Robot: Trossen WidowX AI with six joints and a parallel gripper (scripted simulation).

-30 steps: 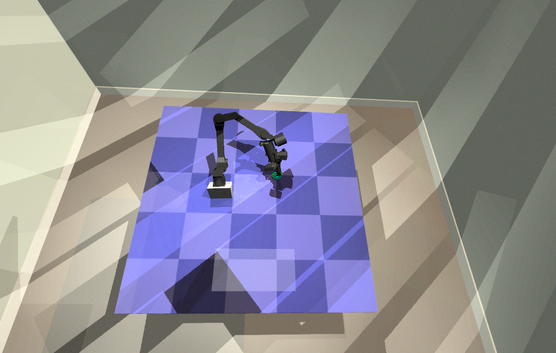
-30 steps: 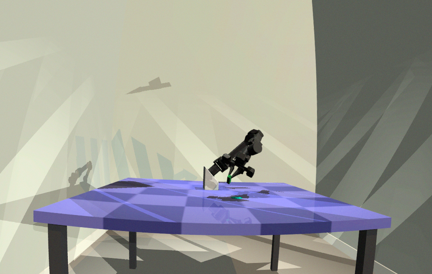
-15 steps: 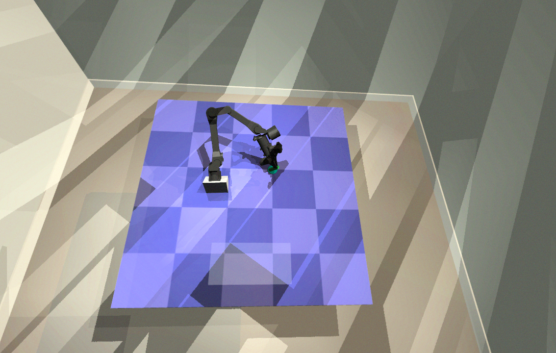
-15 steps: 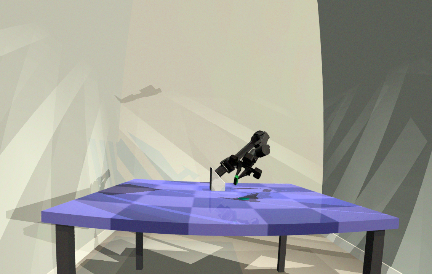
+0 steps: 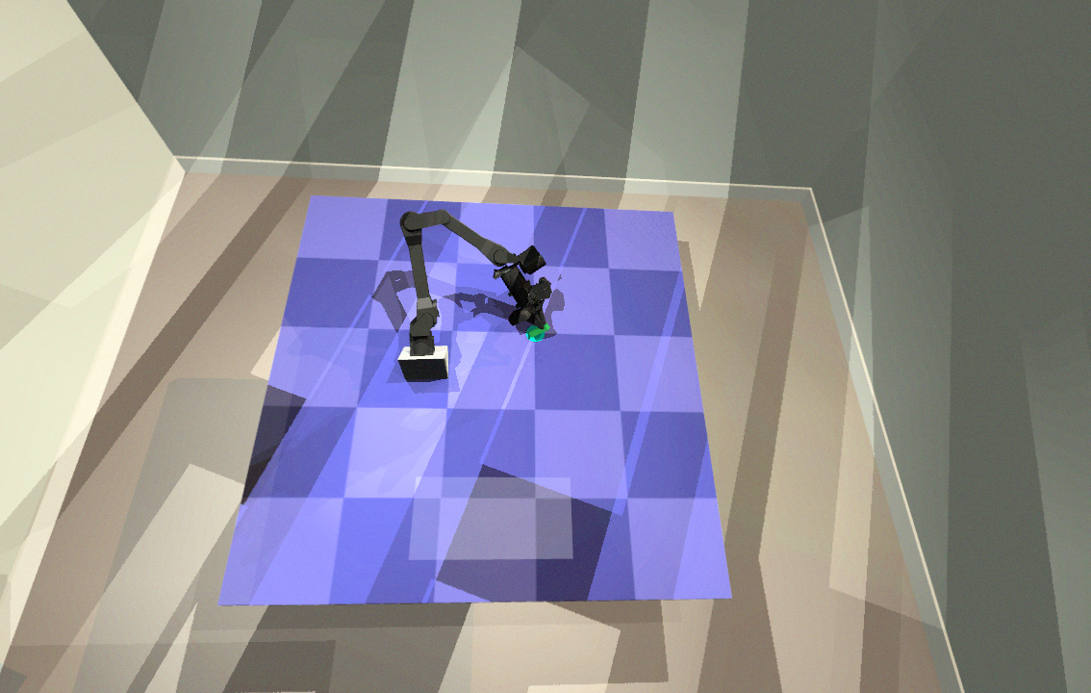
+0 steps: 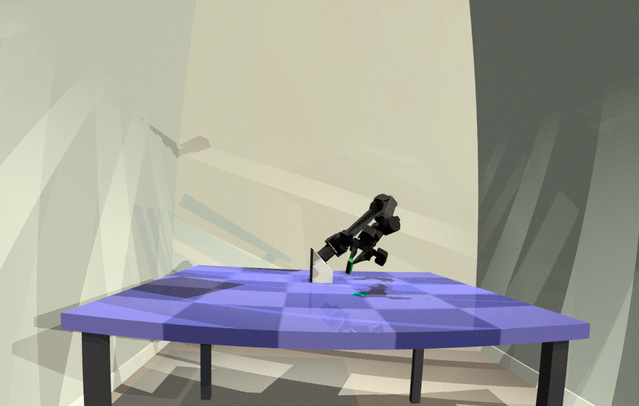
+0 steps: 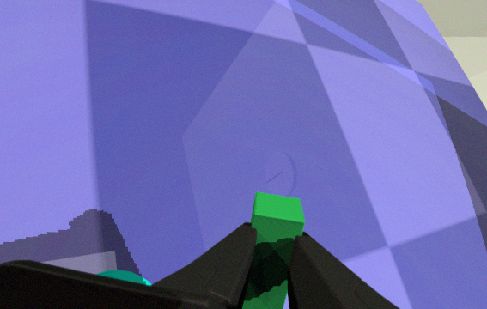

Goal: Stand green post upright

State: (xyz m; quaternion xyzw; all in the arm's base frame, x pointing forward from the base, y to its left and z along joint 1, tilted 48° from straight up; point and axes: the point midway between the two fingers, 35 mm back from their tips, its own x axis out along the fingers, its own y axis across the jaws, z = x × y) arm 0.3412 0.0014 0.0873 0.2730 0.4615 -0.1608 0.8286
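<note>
Right now the cyan circle is 110 mm below my gripper tip, 40 mm to the left of it and 10 mm behind it. From my gripper tip the other things lie so: green post (20 mm below, 10 mm behind).
</note>
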